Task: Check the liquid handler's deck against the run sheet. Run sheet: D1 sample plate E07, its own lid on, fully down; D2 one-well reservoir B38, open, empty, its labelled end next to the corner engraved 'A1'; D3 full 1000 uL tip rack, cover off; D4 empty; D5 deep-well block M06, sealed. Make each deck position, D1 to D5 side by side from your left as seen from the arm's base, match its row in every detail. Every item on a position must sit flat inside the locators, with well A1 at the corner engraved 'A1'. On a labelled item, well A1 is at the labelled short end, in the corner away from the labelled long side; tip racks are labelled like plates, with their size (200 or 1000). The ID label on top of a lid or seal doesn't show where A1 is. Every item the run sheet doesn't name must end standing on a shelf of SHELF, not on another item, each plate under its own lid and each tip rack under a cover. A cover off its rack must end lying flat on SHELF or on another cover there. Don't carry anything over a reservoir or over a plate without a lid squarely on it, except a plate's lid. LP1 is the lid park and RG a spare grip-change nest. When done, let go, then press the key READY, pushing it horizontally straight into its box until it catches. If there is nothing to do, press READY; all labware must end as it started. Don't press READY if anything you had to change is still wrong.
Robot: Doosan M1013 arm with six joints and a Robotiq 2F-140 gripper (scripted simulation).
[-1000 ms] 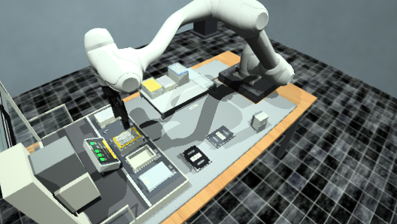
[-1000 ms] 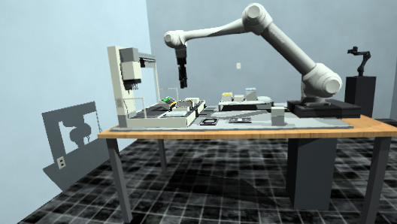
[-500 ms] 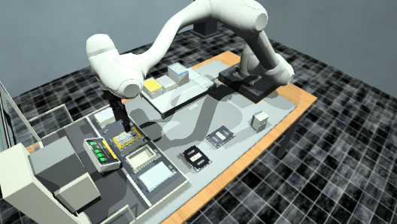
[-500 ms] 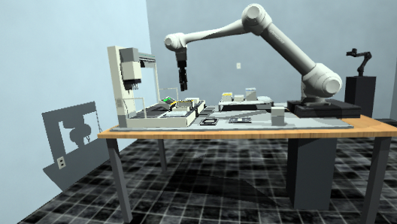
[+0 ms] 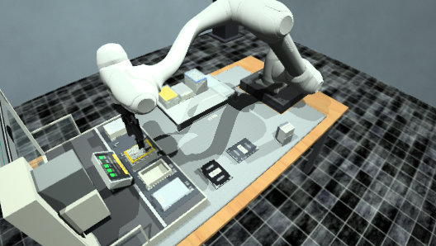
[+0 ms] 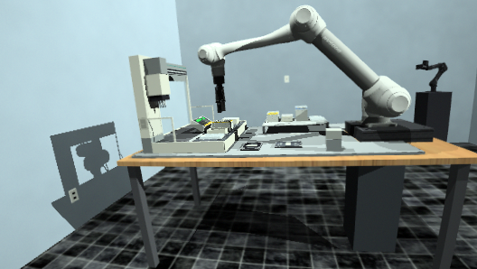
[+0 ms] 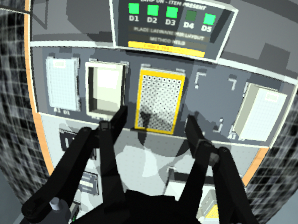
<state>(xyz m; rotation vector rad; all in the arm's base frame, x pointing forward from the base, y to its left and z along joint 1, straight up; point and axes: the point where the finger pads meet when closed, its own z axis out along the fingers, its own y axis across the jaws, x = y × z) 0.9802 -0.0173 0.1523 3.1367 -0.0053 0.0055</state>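
Now: hand 110 mm above the yellow-rimmed tip rack, 10 mm to the left of it and 10 mm past it. Also, from my hand: one-well reservoir: 140 mm below, 120 mm to the left; handler's head: 290 mm to the left, 280 mm ahead, 180 mm above; white deep-well block: 250 mm to the right, 130 mm below.
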